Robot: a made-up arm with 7 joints. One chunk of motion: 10 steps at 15 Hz.
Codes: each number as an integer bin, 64 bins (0 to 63) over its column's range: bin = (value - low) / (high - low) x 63, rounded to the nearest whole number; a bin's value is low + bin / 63 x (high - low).
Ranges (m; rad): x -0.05..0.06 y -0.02..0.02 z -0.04..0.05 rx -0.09..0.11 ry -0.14..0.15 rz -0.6..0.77
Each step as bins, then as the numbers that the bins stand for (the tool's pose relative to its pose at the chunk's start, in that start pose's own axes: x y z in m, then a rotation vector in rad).
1 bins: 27 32 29 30 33 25
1 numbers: -0.0029 0.0003 0.0014 0.0052 0.0119 -0.0563
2 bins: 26 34 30 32 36 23
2 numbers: -0.0046 0.0016 0.0029 0.0116 0.0257 -0.0998
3 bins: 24 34 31 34 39 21
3 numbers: -0.0081 0.0016 0.0043 0.0179 0.0395 -0.1433
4 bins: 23 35 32 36 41 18
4 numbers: -0.0098 0.0022 0.0057 0.0243 0.0487 -0.2086
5 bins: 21 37 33 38 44 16
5 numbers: -0.0133 0.0035 0.0071 0.0306 0.0625 -0.2521
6 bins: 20 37 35 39 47 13
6 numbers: -0.0151 0.0035 0.0100 0.0338 0.0763 -0.3173
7 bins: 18 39 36 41 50 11
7 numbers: -0.0186 0.0048 0.0114 0.0402 0.0902 -0.3608
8 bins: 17 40 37 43 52 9
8 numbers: -0.0203 0.0054 0.0129 0.0465 0.0994 -0.4043
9 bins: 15 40 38 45 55 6
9 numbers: -0.0238 0.0054 0.0143 0.0529 0.1132 -0.4695
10 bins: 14 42 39 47 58 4
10 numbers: -0.0256 0.0067 0.0157 0.0592 0.1270 -0.5130
